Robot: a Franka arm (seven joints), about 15 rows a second.
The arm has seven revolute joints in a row. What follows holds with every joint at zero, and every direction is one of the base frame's.
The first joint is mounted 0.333 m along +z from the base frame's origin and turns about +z.
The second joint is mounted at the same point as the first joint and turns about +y.
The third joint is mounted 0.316 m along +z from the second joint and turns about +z.
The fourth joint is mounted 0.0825 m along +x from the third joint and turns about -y.
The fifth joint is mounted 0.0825 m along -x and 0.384 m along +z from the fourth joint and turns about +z.
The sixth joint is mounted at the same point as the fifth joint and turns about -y.
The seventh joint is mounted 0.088 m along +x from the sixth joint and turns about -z.
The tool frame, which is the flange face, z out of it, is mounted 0.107 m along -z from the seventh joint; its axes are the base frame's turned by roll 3.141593, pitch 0 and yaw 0 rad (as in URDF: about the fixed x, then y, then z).
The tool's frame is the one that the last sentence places.
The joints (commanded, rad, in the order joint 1, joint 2, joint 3, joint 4, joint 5, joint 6, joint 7), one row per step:
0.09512 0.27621 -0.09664 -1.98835 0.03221 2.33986 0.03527
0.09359 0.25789 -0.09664 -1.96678 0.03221 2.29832 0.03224
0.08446 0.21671 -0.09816 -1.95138 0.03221 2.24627 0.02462
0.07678 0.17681 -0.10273 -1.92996 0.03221 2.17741 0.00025
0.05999 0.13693 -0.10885 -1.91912 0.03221 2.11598 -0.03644
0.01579 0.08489 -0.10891 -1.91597 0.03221 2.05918 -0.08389
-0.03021 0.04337 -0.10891 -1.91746 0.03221 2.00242 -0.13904
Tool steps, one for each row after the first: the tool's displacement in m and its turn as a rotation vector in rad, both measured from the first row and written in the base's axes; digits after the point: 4 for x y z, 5 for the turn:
0.0016 -0.0006 0.0168 0.00231 0.00174 0.00203
-0.0009 -0.0069 0.0438 0.00621 -0.00269 -0.00045
-0.0051 -0.0140 0.0713 0.00874 0.00479 0.01261
-0.0127 -0.0275 0.0945 0.01089 0.01520 0.02723
-0.0251 -0.0533 0.1213 0.01451 0.01606 0.03135
-0.0395 -0.0789 0.1393 0.01892 0.03142 0.04161

